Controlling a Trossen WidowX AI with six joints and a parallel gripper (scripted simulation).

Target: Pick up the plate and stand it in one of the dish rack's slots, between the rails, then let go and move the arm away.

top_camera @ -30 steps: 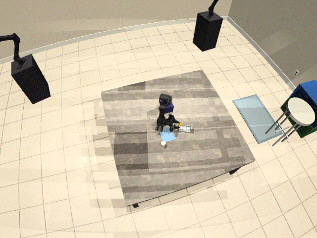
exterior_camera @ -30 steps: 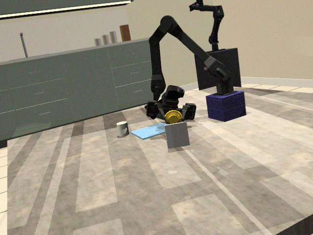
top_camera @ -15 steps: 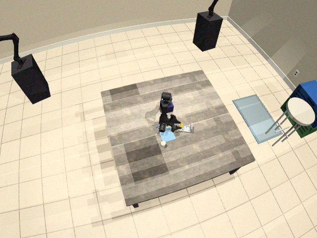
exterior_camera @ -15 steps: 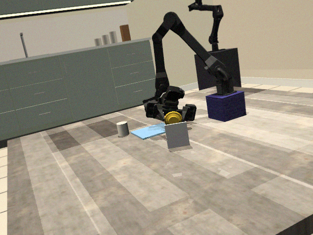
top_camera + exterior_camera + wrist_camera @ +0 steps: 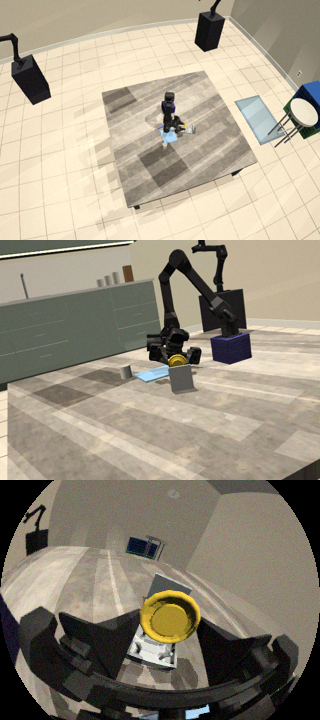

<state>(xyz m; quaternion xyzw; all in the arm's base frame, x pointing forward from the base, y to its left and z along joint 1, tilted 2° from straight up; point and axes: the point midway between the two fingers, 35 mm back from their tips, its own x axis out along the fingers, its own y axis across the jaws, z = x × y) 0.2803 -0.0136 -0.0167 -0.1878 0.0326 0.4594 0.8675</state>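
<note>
Right now my gripper tip is 40 mm above the dish rack, 20 mm to the right of it and 10 mm short of it. Round my gripper tip: blue spoon 170 mm to the right, 140 mm behind, 60 mm below; then yellow plate 10 mm to the right; then white cup 260 mm to the right, 60 mm ahead, 40 mm below.
</note>
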